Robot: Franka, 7 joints.
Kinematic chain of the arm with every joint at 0, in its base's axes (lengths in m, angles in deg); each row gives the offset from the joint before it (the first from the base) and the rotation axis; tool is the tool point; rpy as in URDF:
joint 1: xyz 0 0 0.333 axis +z
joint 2: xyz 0 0 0 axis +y
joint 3: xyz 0 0 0.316 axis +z
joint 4: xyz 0.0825 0 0 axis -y
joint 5: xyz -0.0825 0 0.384 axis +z
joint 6: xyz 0 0 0 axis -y
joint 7: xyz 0.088 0 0 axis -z
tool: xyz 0 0 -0.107 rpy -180 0 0
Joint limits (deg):
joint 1: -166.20..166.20
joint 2: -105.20..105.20
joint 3: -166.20..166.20
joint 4: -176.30..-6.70
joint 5: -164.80..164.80
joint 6: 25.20..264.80
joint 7: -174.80..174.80
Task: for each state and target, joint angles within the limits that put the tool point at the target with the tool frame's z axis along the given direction. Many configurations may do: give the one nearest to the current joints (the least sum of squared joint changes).
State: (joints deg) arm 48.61 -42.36 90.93 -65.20 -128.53 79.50 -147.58
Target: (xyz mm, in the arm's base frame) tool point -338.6 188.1 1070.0 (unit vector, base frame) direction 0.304 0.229 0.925
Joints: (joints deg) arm 57.26 -17.77 66.39 -53.68 -131.23 124.09 -147.58
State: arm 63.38 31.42 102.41 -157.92 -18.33 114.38 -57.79
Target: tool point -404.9 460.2 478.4 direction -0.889 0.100 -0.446
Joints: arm 54.79 48.60 89.67 -118.81 -15.40 170.23 -57.79
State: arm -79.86 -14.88 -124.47 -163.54 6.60 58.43 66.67
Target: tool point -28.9 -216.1 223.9 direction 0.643 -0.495 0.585
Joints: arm -38.59 -41.14 -115.35 -174.68 63.49 92.99 66.67
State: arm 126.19 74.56 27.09 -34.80 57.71 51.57 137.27
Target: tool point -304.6 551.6 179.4 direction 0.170 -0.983 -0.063
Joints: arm 110.81 79.92 6.87 -29.19 26.75 26.68 137.27
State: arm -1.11 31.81 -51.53 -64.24 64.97 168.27 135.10
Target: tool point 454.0 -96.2 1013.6 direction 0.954 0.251 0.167
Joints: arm 19.65 -0.84 -29.54 -57.46 49.29 147.07 135.10
